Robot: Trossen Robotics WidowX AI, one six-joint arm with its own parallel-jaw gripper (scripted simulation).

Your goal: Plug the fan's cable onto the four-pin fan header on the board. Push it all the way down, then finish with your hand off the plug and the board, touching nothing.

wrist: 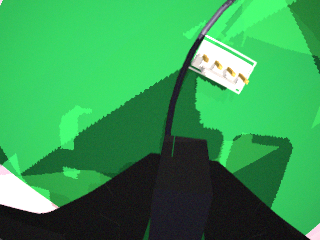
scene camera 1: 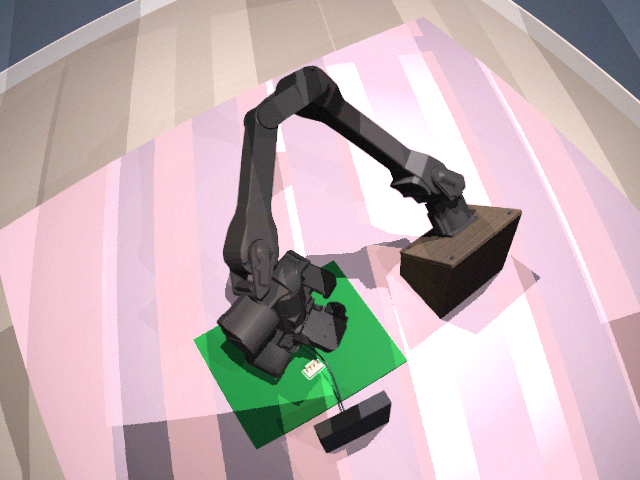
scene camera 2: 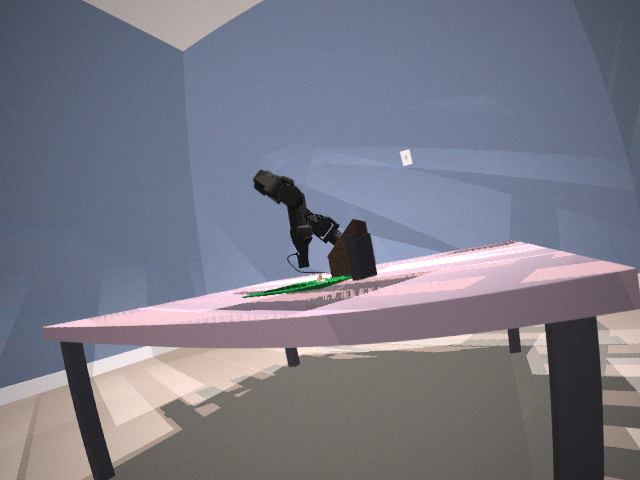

Labels:
gripper: wrist 182, 167; scene camera 1 297, 339; scene camera 2 306, 263
same spot on black fan: (scene camera 1: 360, 419) = (scene camera 2: 363, 234)

